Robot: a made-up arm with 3 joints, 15 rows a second.
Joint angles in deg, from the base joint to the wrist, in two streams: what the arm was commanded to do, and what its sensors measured. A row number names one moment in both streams.
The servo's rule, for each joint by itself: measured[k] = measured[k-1] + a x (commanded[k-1-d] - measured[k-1]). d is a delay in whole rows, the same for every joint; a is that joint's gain. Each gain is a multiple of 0.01, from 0.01 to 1. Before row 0 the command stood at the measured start. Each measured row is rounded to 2 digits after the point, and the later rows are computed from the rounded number. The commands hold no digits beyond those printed.
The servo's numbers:
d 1
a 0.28 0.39 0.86
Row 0, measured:
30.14 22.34 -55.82
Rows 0 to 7, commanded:
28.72 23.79 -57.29
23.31 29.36 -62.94
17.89 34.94 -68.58
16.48 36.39 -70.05
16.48 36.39 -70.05
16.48 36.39 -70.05
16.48 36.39 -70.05
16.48 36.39 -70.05
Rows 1 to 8, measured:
30.14 22.34 -55.82
29.74 22.91 -57.08
27.94 25.43 -62.12
25.13 29.14 -67.68
22.71 31.97 -69.72
20.97 33.69 -70.00
19.71 34.74 -70.04
18.81 35.38 -70.05

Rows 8 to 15, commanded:
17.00 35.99 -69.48
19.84 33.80 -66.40
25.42 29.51 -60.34
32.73 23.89 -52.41
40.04 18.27 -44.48
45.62 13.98 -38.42
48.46 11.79 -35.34
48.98 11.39 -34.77
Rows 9 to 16, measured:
18.16 35.77 -70.05
17.84 35.86 -69.56
18.40 35.06 -66.84
20.37 32.90 -61.25
23.83 29.39 -53.65
28.37 25.05 -45.76
33.20 20.73 -39.45
37.47 17.24 -35.92

